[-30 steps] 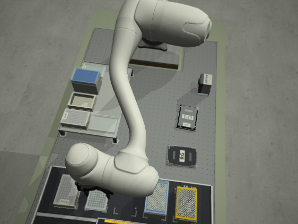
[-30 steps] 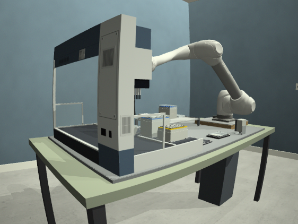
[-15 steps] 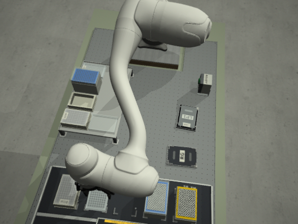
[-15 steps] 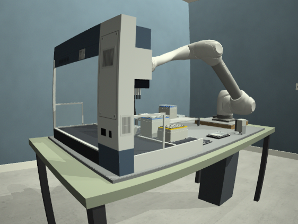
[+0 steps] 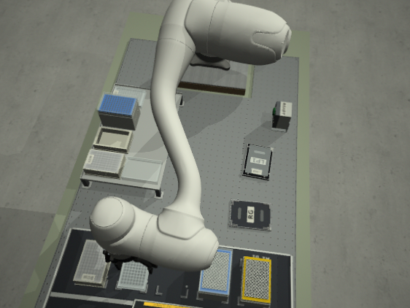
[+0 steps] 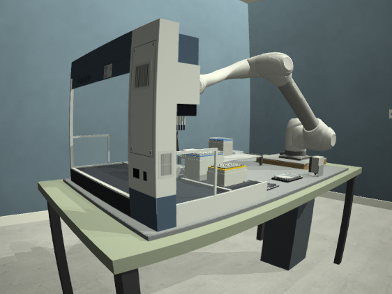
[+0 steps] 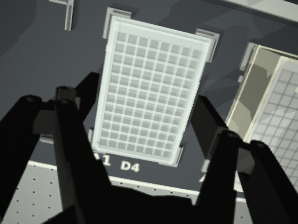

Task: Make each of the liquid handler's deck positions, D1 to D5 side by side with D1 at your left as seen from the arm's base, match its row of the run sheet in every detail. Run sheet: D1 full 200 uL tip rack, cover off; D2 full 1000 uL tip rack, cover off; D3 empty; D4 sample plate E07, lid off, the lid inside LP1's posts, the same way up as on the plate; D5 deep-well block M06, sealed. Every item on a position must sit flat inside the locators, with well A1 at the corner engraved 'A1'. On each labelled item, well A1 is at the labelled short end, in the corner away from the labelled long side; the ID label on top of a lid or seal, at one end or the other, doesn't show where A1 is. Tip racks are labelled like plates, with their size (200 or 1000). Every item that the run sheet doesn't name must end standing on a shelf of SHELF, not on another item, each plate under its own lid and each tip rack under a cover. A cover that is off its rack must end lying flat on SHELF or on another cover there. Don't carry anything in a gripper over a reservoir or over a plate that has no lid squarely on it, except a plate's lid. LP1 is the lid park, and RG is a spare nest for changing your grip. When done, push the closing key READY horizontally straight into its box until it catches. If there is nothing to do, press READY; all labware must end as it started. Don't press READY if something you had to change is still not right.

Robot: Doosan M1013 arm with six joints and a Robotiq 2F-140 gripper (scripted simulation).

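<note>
The clear sample plate lies 2 cm below my hand. The rest, counted from my hand: yellow-rimmed tip rack: 37 cm to the left, 2 cm behind, 1 cm above; then blue-rimmed tip rack: 24 cm to the left, 4 cm above, 2 cm behind; then deep-well block M06: 12 cm to the right, 1 cm below, 1 cm ahead.
</note>
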